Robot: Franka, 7 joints.
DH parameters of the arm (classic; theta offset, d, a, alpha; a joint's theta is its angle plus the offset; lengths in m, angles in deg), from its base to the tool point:
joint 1: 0 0.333 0 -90
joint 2: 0 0 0 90
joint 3: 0 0.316 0.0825 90
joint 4: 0 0 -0.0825 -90
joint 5: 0 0.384 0 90
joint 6: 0 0 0.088 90
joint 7: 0 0.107 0 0
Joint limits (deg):
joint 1: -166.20..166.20
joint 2: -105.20..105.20
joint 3: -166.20..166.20
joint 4: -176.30..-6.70
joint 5: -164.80..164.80
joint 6: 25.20..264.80
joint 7: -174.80..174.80
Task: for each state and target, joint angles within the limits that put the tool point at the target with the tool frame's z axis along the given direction. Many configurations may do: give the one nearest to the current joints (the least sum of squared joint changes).
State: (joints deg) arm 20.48 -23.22 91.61 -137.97 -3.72 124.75 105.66
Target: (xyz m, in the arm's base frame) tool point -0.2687 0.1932 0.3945 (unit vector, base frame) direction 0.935 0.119 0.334
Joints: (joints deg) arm 69.52 -63.86 86.22 -143.70 -34.67 74.05 105.66
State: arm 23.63 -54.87 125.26 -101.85 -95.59 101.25 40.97
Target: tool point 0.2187 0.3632 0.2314 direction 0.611 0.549 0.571
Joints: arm -25.61 -72.29 109.79 -150.60 -113.45 110.69 40.97
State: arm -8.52 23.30 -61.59 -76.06 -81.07 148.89 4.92
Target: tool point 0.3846 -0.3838 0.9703 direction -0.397 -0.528 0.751
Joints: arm 2.33 26.73 -79.25 -46.62 -96.96 126.88 4.92
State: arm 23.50 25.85 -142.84 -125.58 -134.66 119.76 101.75
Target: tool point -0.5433 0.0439 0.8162 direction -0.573 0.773 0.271
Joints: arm -17.42 7.51 -166.20 -89.33 -102.12 130.60 101.75
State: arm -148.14 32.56 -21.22 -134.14 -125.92 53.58 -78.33
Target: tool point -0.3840 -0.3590 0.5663 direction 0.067 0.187 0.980
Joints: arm -97.67 7.78 -37.74 -124.99 -164.80 39.35 -78.33
